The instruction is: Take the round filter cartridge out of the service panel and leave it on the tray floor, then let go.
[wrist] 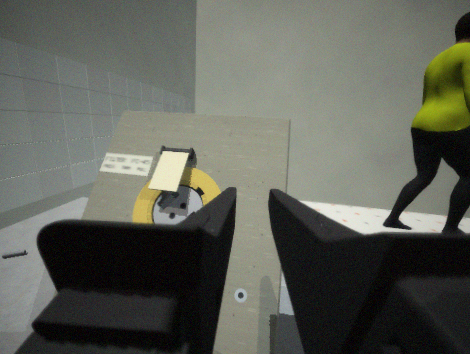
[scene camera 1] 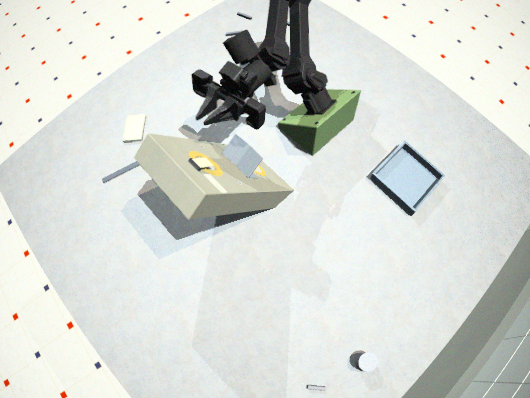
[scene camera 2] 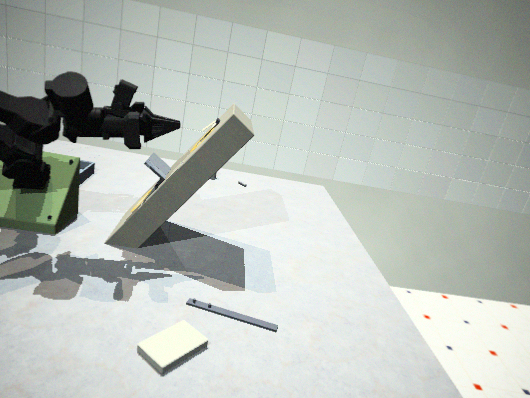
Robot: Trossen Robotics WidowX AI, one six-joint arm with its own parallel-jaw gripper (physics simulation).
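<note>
The beige service panel (scene camera 1: 240,201) (scene camera 2: 197,177) (wrist: 250,145) stands tilted. In the wrist view a round grey disc, seemingly the filter cartridge (wrist: 195,199), sits in it inside a yellow ring (wrist: 143,206) (scene camera 1: 217,171). A cream flap (wrist: 170,171) (scene camera 1: 202,162) on a dark hinge stands over its upper edge, and the left finger hides part of the ring. My gripper (scene camera 1: 201,121) (scene camera 2: 179,124) (wrist: 252,196) is slightly open and empty, in front of the panel's upper part, apart from it. In the wrist view the disc is left of the fingertips. The blue tray (scene camera 1: 392,196) (scene camera 2: 88,171) holds nothing visible.
A grey-blue plate (scene camera 1: 243,155) (scene camera 2: 158,166) sticks out from the panel's lower part. The green base (scene camera 1: 337,122) (scene camera 2: 66,200) stands behind the gripper. A cream block (scene camera 1: 134,128) (scene camera 2: 172,345), a grey bar (scene camera 1: 120,171) (scene camera 2: 232,314) and a white cylinder (scene camera 1: 367,361) are on the table.
</note>
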